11 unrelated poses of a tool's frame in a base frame.
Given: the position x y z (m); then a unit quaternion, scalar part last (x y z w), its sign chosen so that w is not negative.
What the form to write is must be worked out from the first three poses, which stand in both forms.
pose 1, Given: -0.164, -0.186, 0.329, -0.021, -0.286, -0.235, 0.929
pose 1, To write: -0.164, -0.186, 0.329, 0.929, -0.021, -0.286, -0.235
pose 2, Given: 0.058, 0.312, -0.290, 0.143, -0.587, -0.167, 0.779
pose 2, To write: 0.058, 0.312, -0.290, 0.779, 0.143, -0.587, -0.167
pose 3, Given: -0.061, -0.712, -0.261, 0.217, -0.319, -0.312, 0.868
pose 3, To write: -0.061, -0.712, -0.261, 0.868, 0.217, -0.319, -0.312
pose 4, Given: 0.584, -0.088, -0.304, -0.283, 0.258, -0.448, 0.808
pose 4, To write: 0.584, -0.088, -0.304, 0.808, -0.283, 0.258, -0.448
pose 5, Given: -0.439, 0.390, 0.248, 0.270, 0.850, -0.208, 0.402
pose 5, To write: -0.439, 0.390, 0.248, 0.402, 0.270, 0.850, -0.208
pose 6, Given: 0.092, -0.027, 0.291, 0.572, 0.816, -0.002, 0.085
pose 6, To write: 0.092, -0.027, 0.291, 0.085, 0.572, 0.816, -0.002
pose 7, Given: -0.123, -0.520, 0.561, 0.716, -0.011, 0.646, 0.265
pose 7, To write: -0.123, -0.520, 0.561, 0.265, 0.716, -0.011, 0.646
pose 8, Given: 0.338, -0.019, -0.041, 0.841, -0.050, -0.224, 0.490
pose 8, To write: 0.338, -0.019, -0.041, 0.490, 0.841, -0.050, -0.224
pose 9, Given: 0.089, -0.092, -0.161, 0.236, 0.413, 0.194, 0.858
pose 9, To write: 0.089, -0.092, -0.161, 0.858, 0.236, 0.413, 0.194
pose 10, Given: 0.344, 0.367, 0.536, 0.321, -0.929, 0.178, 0.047
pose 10, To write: 0.344, 0.367, 0.536, 0.047, 0.321, -0.929, 0.178
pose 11, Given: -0.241, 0.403, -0.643, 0.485, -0.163, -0.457, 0.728
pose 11, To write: -0.241, 0.403, -0.643, 0.728, 0.485, -0.163, -0.457
